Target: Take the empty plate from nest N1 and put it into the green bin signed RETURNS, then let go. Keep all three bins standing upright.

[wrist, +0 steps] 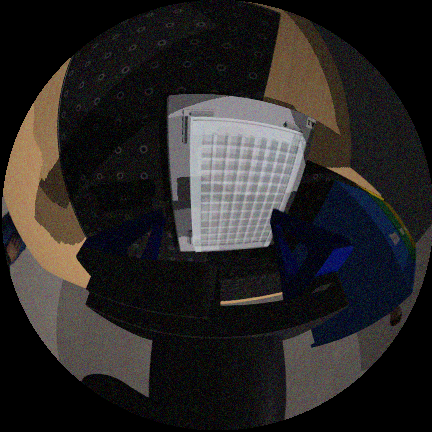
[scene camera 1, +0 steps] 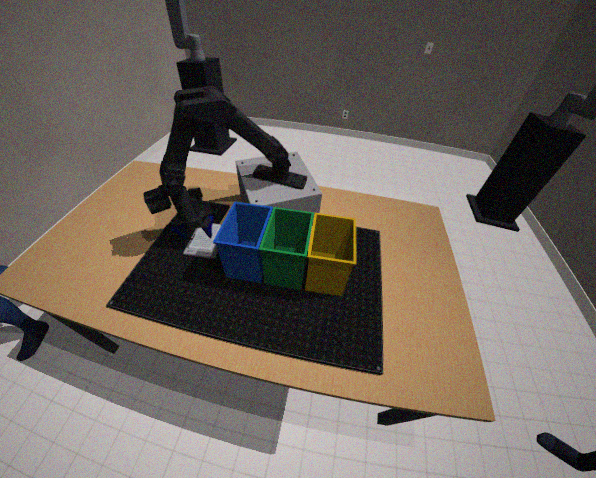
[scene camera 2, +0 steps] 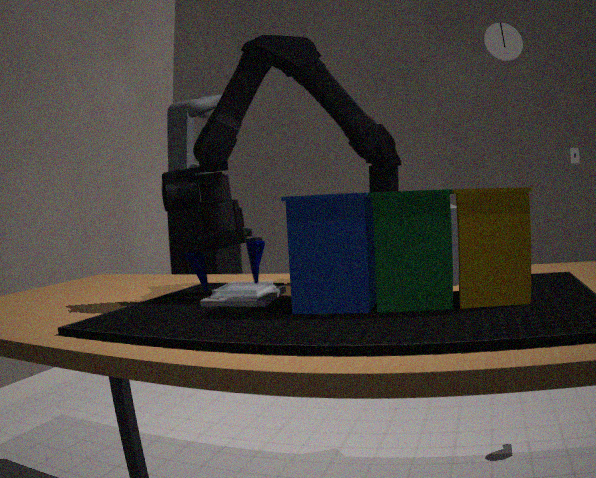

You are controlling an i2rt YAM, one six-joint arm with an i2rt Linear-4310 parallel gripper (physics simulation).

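Places are measured from the arm's base along level axes (x right, y ahead, z up), in centimetres.
Where they show: gripper, fingertip midpoint: (wrist: 216,214) (scene camera 1: 198,238) (scene camera 2: 231,287); arm's base, origin of the base link: (scene camera 1: 280,177).
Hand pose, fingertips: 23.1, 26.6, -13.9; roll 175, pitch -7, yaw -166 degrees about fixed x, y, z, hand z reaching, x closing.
Observation:
Things, the pixels of their centre, and the offset from my fingertips, as dx, dy, dz. Level surfaces: height alone.
- pale plate, body centre: (wrist: 242,197) (scene camera 2: 244,289) (scene camera 1: 205,237) -1.8, -1.6, -0.6
- light grey nest, body centre: (wrist: 238,190) (scene camera 2: 244,295) (scene camera 1: 206,239) -1.9, -1.7, -1.7
- green bin, body centre: (scene camera 2: 417,246) (scene camera 1: 288,249) -34.4, +0.7, +6.5
- blue bin, body centre: (scene camera 2: 338,249) (wrist: 354,266) (scene camera 1: 248,243) -21.3, +2.1, +6.5
- yellow bin, body centre: (scene camera 2: 492,243) (scene camera 1: 329,255) -47.6, -0.6, +6.5
- black mat, its level: dz -2.5
- wooden table, its level: dz -3.7
The pale plate (scene camera 1: 203,241) (scene camera 2: 245,288) (wrist: 240,185) with a grid of wells lies flat on a light grey nest (scene camera 2: 232,302) (wrist: 177,160), left of the bins. My gripper (scene camera 1: 194,232) (scene camera 2: 231,285) (wrist: 216,214) is open and empty, pointing down at the plate. In the wrist view one fingertip is left of the plate and the other is at its right edge; contact cannot be told. The green bin (scene camera 1: 284,270) (scene camera 2: 414,250) stands upright between the blue bin (scene camera 1: 243,262) (scene camera 2: 327,255) (wrist: 350,225) and the yellow bin (scene camera 1: 326,275) (scene camera 2: 494,250), both upright. The RETURNS sign is not readable.
The blue bin stands close to the right of the nest and gripper. A black mat (scene camera 1: 280,325) (scene camera 2: 165,332) lies under the nest and bins, on a wooden table (scene camera 1: 425,350) (scene camera 2: 30,325). The arm's light grey base box (scene camera 1: 300,172) is behind the bins.

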